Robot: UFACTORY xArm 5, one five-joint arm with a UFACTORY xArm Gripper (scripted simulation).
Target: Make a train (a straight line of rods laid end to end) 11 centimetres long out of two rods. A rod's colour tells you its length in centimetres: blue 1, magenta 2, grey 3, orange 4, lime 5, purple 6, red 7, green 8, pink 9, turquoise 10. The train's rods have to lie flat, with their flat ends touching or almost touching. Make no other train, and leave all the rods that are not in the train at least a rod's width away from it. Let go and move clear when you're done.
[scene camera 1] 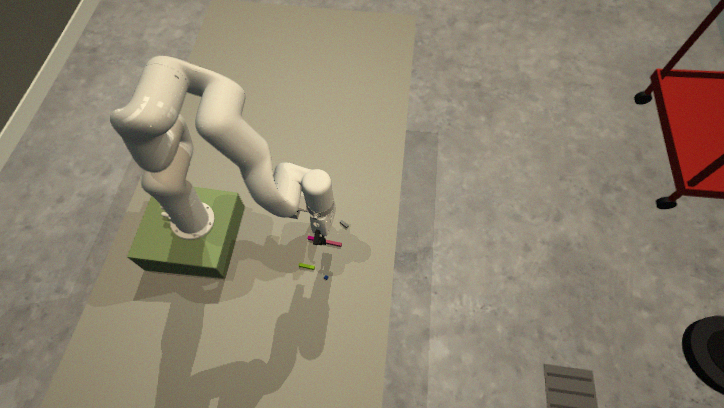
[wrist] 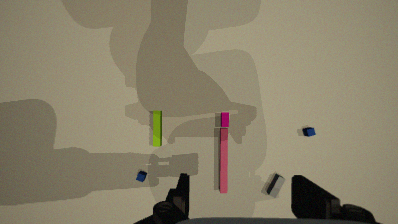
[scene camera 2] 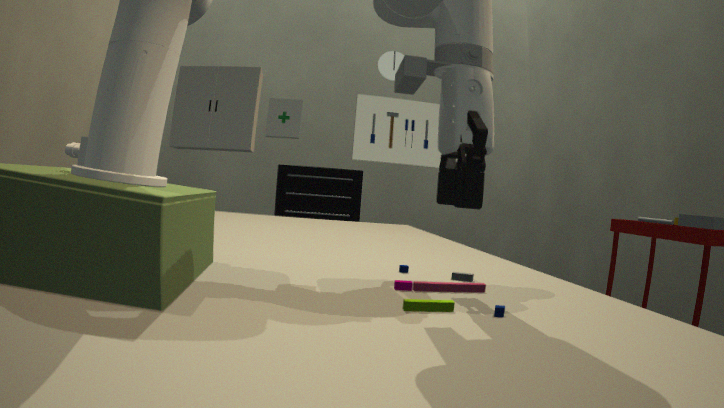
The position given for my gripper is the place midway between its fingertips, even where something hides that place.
Note:
I see my gripper [scene camera 2: 457, 206].
My gripper also shows in the wrist view [wrist: 239, 191].

